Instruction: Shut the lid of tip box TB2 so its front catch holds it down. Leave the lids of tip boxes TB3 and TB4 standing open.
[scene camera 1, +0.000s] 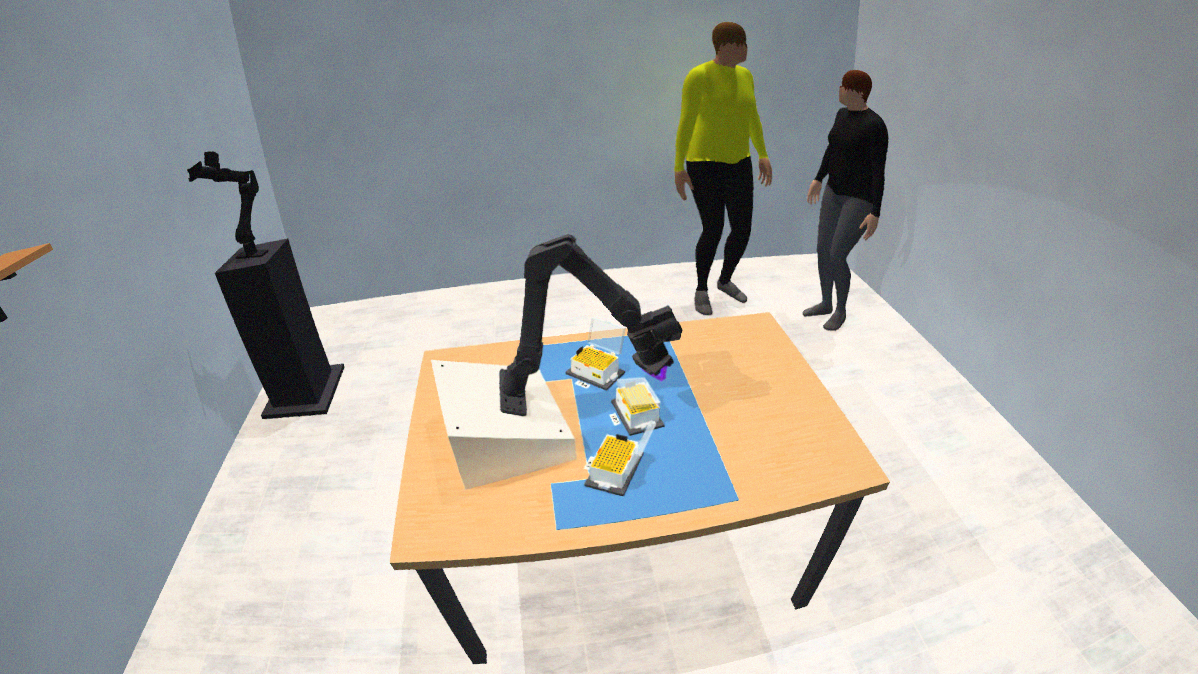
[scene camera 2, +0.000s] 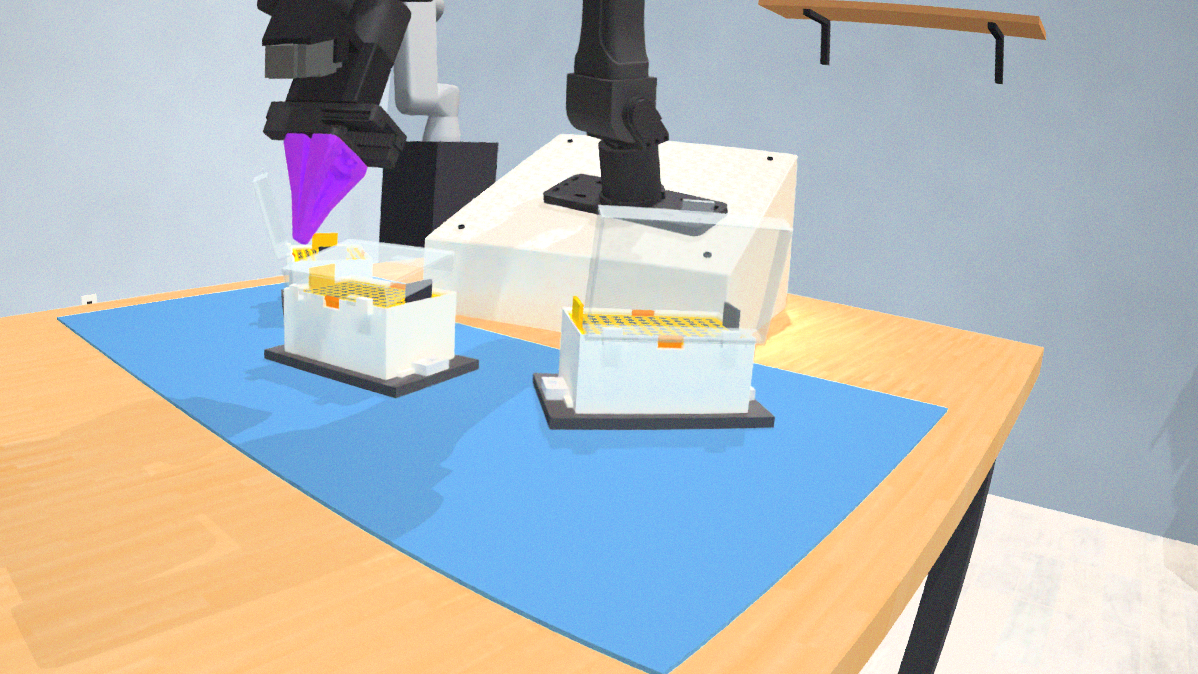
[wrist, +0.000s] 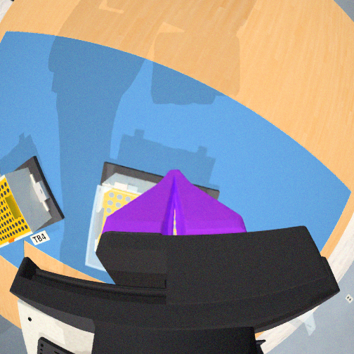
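Seen in the pictures: gripper, fingertip midpoint: (scene camera 1: 663, 379) (scene camera 2: 299, 241); arm's base, link origin: (scene camera 1: 511, 392) (scene camera 2: 633, 206).
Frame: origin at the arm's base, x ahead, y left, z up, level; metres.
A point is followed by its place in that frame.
Note:
The middle tip box (scene camera 1: 639, 415) {x 0.335, y -0.076, z -0.068 m} (scene camera 2: 335, 335) {x 0.382, y -0.002, z -0.086 m}, which I take for TB2 though its label is unreadable, has its clear lid (scene camera 2: 418, 261) {x 0.326, y 0.031, z -0.030 m} (wrist: 92, 250) down over the yellow rack; whether the catch holds is unclear. TB4 (scene camera 1: 594, 370) {x 0.243, y 0.147, z -0.067 m} (wrist: 9, 215), labelled in the wrist view, stands at the far end, its lid (scene camera 1: 606, 336) {x 0.297, y 0.252, z -0.020 m} upright. The near tip box, presumably TB3 (scene camera 1: 612, 466) (scene camera 2: 661, 377), also has its lid (scene camera 1: 646, 437) (scene camera 2: 670, 268) standing open. My purple-fingered gripper (scene camera 1: 662, 377) {x 0.416, y -0.005, z -0.011 m} (scene camera 2: 303, 241) {x 0.416, y -0.005, z -0.011 m} (wrist: 174, 177) is shut and empty, pointing down close above the middle box's far edge and partly hiding it in the wrist view.
The boxes stand on a blue mat (scene camera 1: 686, 469) {x 0.424, y -0.254, z -0.117 m} (scene camera 2: 586, 502) {x 0.416, y 0.271, z -0.118 m} on the wooden table (scene camera 1: 804, 435) {x 0.791, y -0.210, z -0.121 m}. My arm's base sits on a white sloped block (scene camera 1: 469, 385) {x -0.111, y -0.002, z 0.042 m} (scene camera 2: 511, 276) {x 0.127, y -0.052, z -0.073 m}. Two people (scene camera 1: 720, 117) (scene camera 1: 854, 159) stand beyond the table. A second arm stands on a black pedestal (scene camera 1: 276, 335).

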